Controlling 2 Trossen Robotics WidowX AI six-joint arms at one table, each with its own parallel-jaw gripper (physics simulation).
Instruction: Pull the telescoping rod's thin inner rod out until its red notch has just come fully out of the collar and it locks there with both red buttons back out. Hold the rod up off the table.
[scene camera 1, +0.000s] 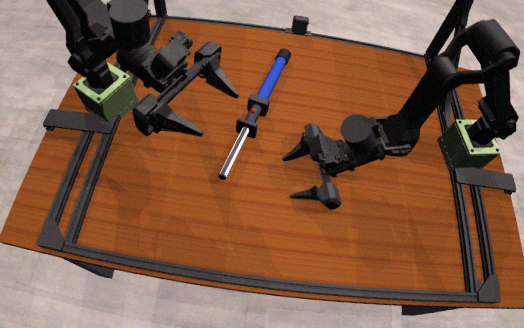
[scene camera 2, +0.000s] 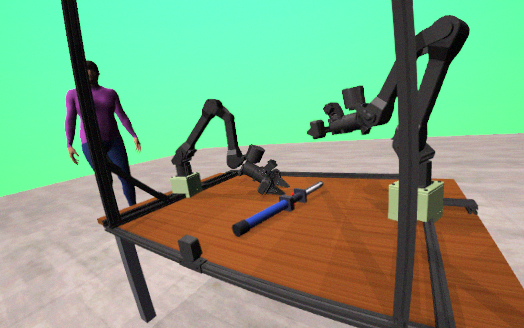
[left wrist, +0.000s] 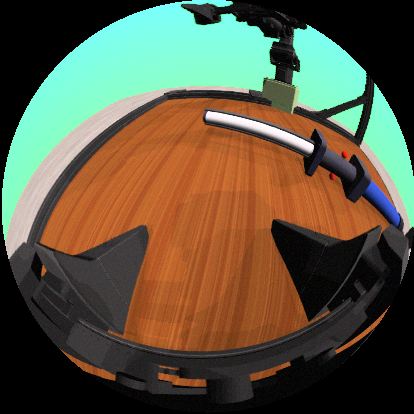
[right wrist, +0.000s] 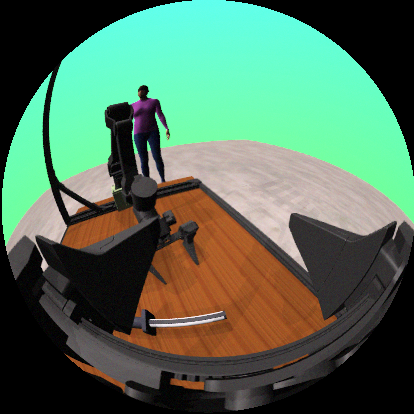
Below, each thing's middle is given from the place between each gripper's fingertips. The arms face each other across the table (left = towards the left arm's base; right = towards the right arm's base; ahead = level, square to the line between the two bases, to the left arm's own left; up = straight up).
My right gripper is now 210 mm above the thin inner rod (left wrist: 253, 126), 190 mm past it and 50 mm to the right of it. The rest, counted from my right hand: telescoping rod (scene camera 1: 259, 102) 210 mm below, 200 mm behind, 50 mm to the left.
I see the thin inner rod 16 cm behind my left hand, 9 cm to the right of it and 2 cm above it. Also, from my left hand: telescoping rod (17 cm behind, 8 cm to the right, 2 cm above).
